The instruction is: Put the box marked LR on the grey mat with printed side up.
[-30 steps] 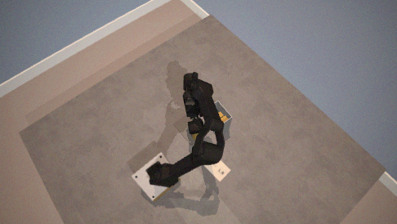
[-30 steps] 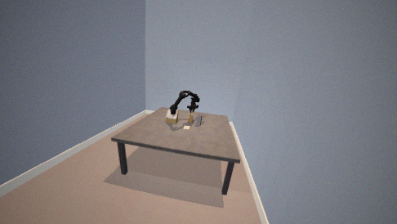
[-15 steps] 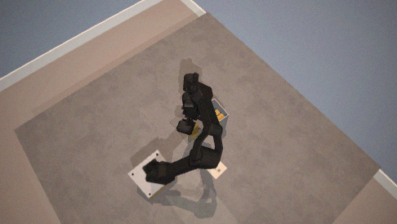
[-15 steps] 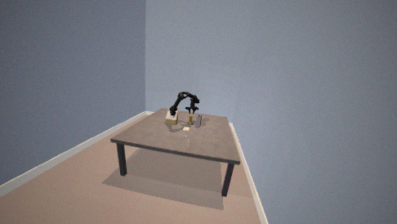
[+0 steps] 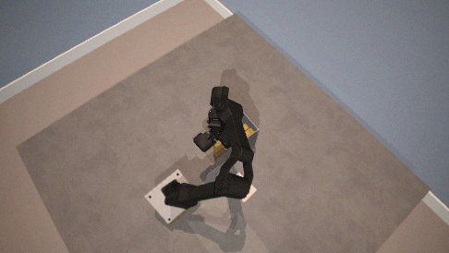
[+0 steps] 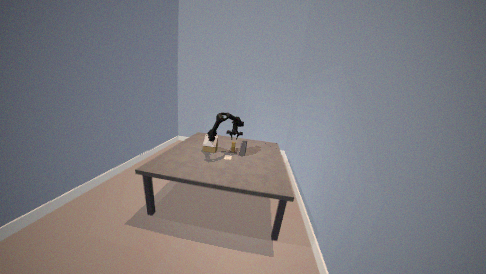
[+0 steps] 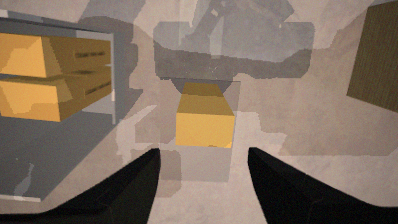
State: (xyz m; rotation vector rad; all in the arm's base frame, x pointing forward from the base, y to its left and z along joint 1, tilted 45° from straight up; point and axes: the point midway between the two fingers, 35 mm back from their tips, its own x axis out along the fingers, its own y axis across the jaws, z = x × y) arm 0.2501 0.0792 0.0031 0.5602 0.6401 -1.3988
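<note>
My gripper tip is now 6 cm to the right of the grey mat and 15 cm above it.
</note>
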